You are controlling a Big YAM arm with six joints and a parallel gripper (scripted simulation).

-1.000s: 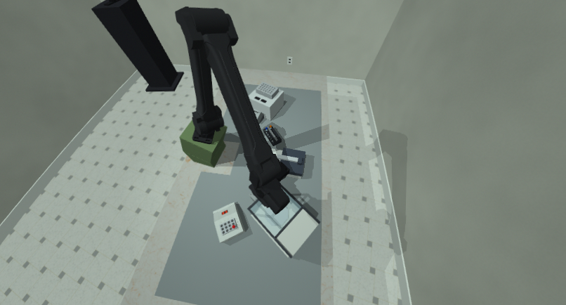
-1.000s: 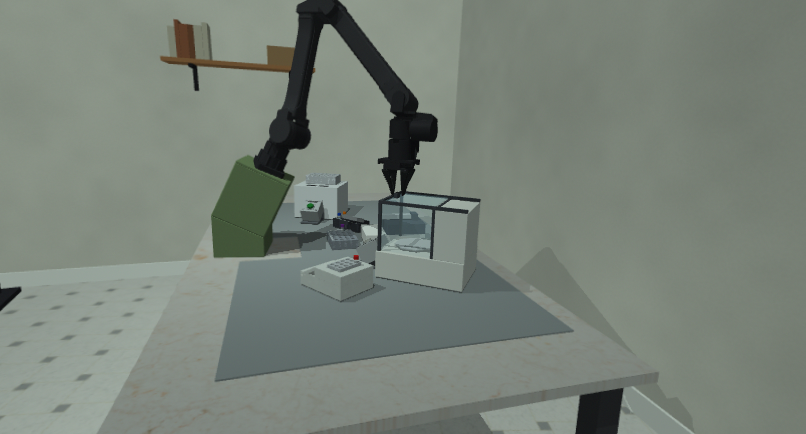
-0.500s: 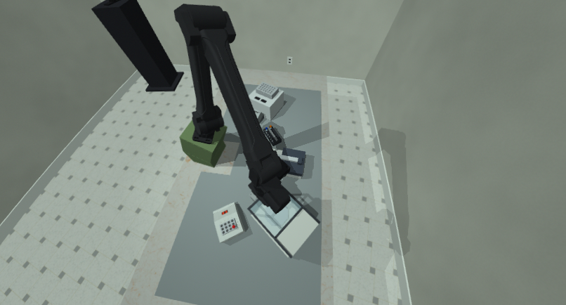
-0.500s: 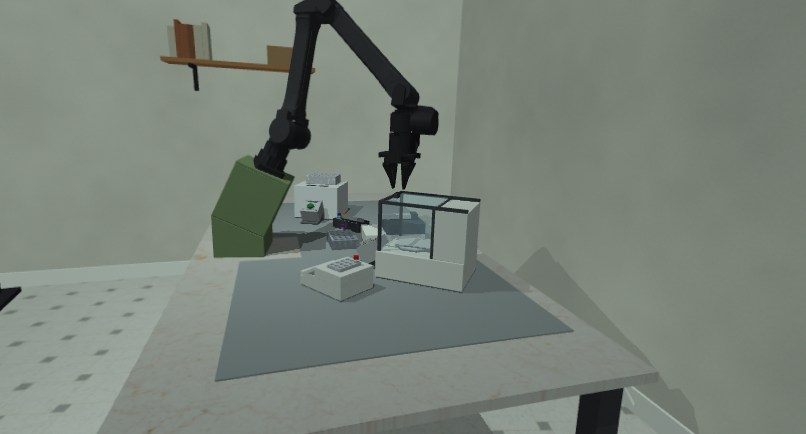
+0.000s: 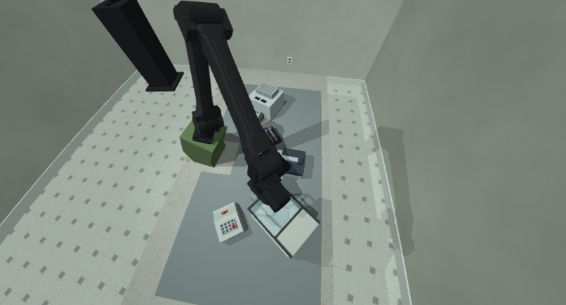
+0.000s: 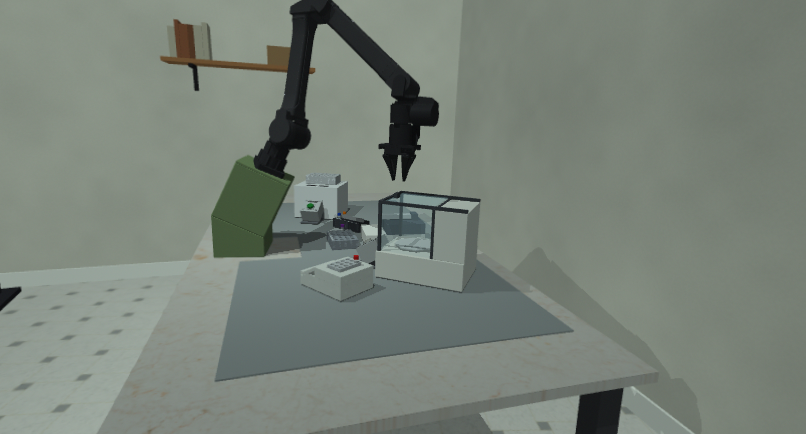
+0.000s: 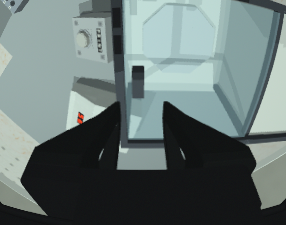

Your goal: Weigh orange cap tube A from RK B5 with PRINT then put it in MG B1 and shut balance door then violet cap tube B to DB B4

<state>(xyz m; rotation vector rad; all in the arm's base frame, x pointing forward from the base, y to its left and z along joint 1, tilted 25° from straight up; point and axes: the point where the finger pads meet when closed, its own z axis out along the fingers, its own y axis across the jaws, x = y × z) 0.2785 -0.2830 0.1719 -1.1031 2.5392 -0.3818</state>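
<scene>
My gripper is now 2 cm short of the balance door, 2 cm to the left of it and 5 cm above it. Round my hand: red-capped tube: 15 cm behind, 10 cm to the right, 20 cm below; balance pan: 4 cm ahead, 4 cm to the right, 18 cm below; dry block DB: 19 cm behind, 7 cm to the right, 23 cm below.
</scene>
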